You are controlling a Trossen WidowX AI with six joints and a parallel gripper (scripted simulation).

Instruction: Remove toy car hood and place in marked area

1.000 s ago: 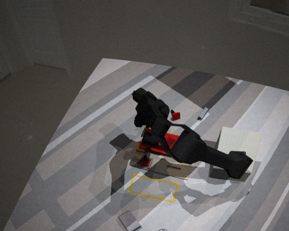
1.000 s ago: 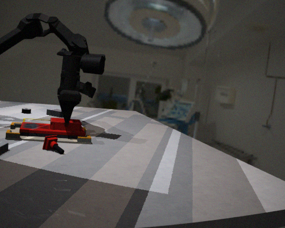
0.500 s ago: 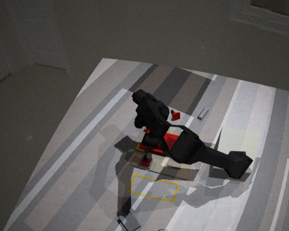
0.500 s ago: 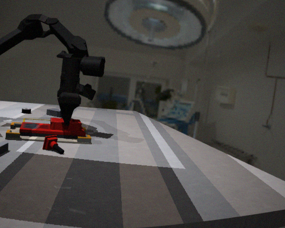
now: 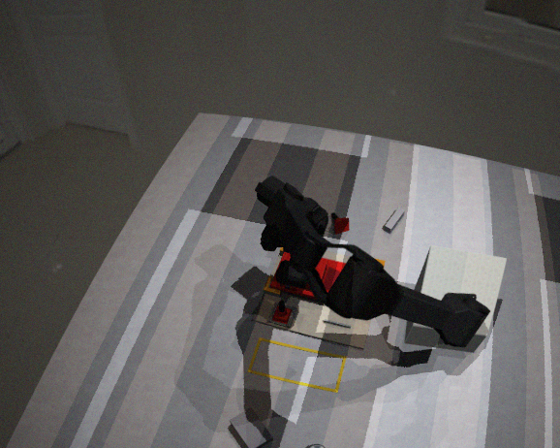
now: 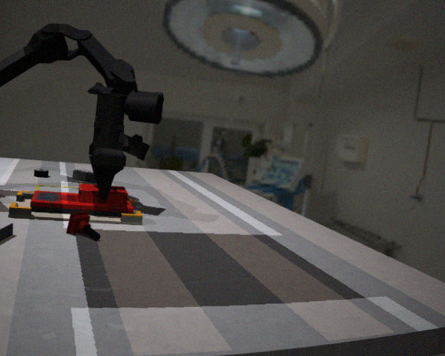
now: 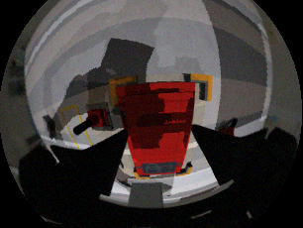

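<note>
The grey engine block lies 1 cm to the left of my gripper tip and 1 cm below it. Round my gripper tip: dark disc 41 cm to the left, 9 cm behind, 3 cm below; then grey bar 21 cm behind, 20 cm to the right, 3 cm below; then red hood right at my gripper tip.
</note>
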